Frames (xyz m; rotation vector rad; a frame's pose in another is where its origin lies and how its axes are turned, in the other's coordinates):
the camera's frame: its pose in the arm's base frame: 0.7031 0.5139 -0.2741 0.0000 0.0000 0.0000
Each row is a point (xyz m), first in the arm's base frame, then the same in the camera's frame.
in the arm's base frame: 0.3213 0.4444 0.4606
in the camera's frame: -0.3818 -0.0695 0.7347
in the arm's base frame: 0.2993 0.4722 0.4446
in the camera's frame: -0.4038 -0.0417 0.7187
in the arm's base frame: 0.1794 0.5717 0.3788
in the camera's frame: -0.5237 0.0578 0.6529
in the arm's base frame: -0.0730 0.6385 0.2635
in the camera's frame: -0.7761 0.1246 0.5376
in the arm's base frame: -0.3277 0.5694 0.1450
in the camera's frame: -1.0308 0.0555 0.4191
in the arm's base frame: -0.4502 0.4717 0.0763
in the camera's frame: -1.1533 -0.0422 0.3504
